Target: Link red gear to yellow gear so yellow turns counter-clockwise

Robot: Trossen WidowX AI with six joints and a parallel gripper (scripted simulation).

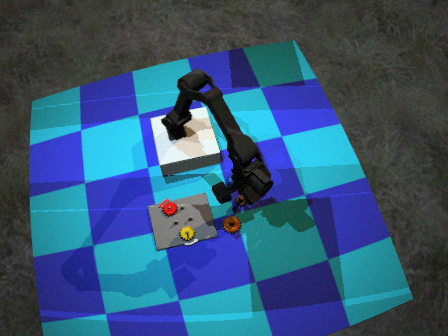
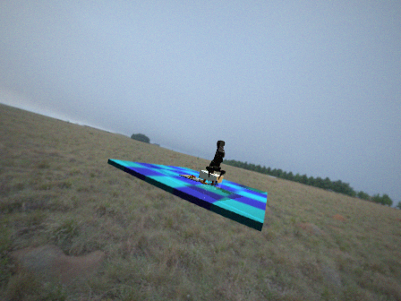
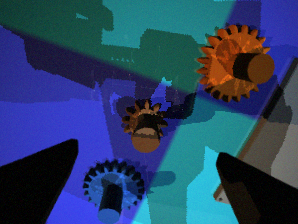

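The red gear lies 5 cm behind my gripper tip, 24 cm to the right of it and 4 cm below it. From my gripper tip the other things lie so: orange gear: 7 cm ahead, 6 cm to the right, 4 cm below; dark blue gear: 8 cm behind, 1 cm to the left, 4 cm below; white arrow: 9 cm ahead, 21 cm to the right, 5 cm below.
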